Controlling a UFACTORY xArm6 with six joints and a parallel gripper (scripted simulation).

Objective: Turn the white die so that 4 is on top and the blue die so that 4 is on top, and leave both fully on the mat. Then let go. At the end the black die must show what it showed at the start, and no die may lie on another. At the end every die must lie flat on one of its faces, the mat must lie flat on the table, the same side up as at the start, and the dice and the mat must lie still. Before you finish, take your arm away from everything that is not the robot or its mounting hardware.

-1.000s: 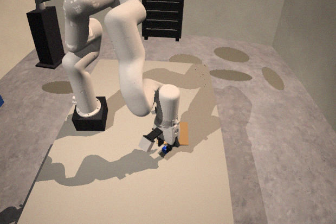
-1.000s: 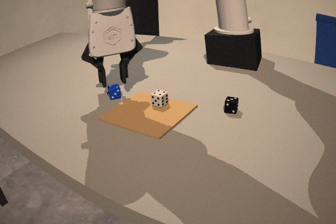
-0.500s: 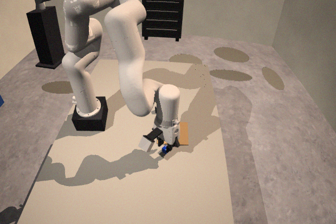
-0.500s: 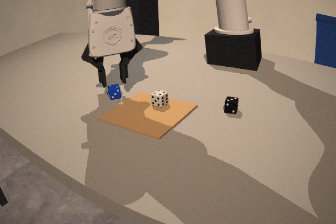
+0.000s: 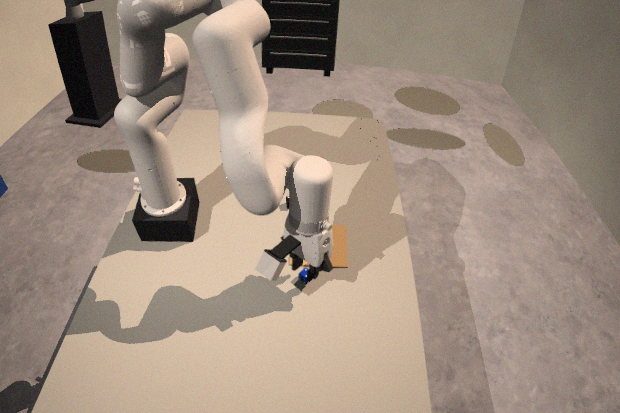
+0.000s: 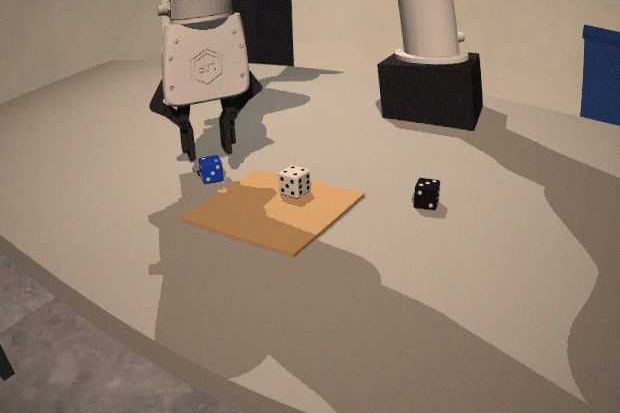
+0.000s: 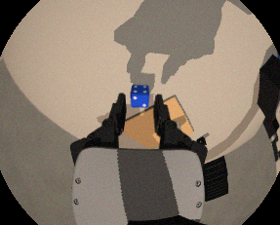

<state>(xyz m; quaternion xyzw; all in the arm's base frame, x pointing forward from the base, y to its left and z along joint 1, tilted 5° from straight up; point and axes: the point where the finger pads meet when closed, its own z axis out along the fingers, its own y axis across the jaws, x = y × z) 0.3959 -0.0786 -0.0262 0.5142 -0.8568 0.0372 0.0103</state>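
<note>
Right now my hand is 4 cm above the blue die. Round my hand: white die 11 cm to the left, 3 cm below, 3 cm behind; then orange mat 12 cm to the left, 5 cm below, 1 cm ahead; then black die 24 cm to the left, 9 cm behind, 4 cm below.
</note>
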